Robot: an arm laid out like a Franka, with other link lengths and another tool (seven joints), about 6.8 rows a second.
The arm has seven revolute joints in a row. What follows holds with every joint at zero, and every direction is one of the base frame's.
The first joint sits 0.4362 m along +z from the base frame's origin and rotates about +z.
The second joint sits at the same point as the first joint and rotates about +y.
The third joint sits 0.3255 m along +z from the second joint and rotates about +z.
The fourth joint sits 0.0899 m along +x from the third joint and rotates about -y.
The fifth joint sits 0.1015 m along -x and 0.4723 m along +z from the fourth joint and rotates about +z.
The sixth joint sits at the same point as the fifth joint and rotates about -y.
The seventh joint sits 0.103 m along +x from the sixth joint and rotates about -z.
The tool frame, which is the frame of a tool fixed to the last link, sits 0.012 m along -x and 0.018 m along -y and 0.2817 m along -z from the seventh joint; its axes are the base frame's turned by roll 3.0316, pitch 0 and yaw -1.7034 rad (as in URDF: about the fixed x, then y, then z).
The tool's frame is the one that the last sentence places.
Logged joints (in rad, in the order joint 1, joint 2, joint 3, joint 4, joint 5, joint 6, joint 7), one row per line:
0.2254, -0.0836, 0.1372, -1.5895, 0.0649, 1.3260, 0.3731
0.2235, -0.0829, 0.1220, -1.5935, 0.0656, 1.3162, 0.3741
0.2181, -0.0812, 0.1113, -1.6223, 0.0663, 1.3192, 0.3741
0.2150, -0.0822, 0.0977, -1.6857, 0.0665, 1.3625, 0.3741
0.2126, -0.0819, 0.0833, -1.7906, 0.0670, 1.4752, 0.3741
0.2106, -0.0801, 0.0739, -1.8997, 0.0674, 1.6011, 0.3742
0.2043, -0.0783, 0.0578, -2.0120, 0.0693, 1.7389, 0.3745
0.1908, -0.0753, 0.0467, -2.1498, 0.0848, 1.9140, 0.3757
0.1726, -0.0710, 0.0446, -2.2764, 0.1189, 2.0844, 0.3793
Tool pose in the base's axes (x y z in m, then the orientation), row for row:
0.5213, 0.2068, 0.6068, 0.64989, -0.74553, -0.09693, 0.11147
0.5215, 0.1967, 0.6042, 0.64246, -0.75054, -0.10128, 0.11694
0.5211, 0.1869, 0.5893, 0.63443, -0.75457, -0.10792, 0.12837
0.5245, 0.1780, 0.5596, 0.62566, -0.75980, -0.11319, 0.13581
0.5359, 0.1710, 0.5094, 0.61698, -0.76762, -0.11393, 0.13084
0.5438, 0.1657, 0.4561, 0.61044, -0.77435, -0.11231, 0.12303
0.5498, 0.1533, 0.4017, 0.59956, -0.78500, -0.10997, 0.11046
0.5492, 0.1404, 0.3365, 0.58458, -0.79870, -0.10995, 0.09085
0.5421, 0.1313, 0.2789, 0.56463, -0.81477, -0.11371, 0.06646
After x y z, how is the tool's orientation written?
As a quaternion, x y z w.
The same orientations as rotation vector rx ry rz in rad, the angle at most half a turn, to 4 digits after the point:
1.9084, -2.1892, -0.2846
1.8806, -2.1970, -0.2965
1.8450, -2.1944, -0.3139
1.8119, -2.2003, -0.3278
1.7918, -2.2293, -0.3309
1.7807, -2.2588, -0.3276
1.7616, -2.3065, -0.3231
1.7373, -2.3737, -0.3268
1.7025, -2.4567, -0.3429

